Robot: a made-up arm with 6 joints.
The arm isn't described. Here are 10 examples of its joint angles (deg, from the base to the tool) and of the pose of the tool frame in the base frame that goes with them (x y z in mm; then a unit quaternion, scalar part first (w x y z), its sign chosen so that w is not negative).
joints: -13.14 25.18 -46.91 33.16 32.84 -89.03
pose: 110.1 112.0 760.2 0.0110 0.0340 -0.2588 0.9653
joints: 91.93 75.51 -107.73 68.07 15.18 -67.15
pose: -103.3 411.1 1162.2 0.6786 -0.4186 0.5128 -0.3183
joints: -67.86 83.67 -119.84 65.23 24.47 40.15
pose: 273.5 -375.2 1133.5 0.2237 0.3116 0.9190 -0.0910
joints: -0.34 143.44 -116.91 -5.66 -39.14 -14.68
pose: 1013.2 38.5 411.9 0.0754 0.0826 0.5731 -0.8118
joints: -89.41 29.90 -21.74 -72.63 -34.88 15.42
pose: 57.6 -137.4 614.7 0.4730 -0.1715 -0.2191 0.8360
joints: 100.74 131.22 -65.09 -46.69 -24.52 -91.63
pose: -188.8 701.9 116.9 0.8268 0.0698 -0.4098 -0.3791
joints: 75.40 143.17 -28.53 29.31 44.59 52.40
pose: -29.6 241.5 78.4 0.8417 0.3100 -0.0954 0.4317
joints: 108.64 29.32 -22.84 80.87 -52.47 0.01
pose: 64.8 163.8 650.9 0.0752 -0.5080 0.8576 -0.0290
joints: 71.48 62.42 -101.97 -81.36 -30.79 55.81
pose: 41.1 249.8 1179.2 0.7871 -0.0718 0.4317 -0.4347
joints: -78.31 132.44 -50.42 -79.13 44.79 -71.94
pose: -50.7 -502.6 81.2 0.2584 0.8817 0.0239 0.3941
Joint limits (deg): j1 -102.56..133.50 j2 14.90..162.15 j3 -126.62..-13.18 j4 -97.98..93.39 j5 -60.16..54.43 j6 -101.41..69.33
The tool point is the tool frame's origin. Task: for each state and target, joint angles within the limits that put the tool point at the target. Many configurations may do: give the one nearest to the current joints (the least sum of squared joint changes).
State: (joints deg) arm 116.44 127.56 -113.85 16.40 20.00 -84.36
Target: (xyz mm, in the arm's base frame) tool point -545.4 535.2 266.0
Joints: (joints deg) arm 130.32 122.91 -81.80 13.46 35.21 -86.23
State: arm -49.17 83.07 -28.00 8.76 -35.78 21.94
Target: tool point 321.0 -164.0 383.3
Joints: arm -29.15 78.27 -16.15 5.61 -32.79 21.43
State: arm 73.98 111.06 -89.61 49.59 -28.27 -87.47
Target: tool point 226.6 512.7 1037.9
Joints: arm 66.83 83.39 -93.44 50.56 -33.76 -86.54
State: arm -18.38 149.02 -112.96 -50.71 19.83 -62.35
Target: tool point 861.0 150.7 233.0
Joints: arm 11.69 133.56 -97.42 -45.95 22.65 -63.55
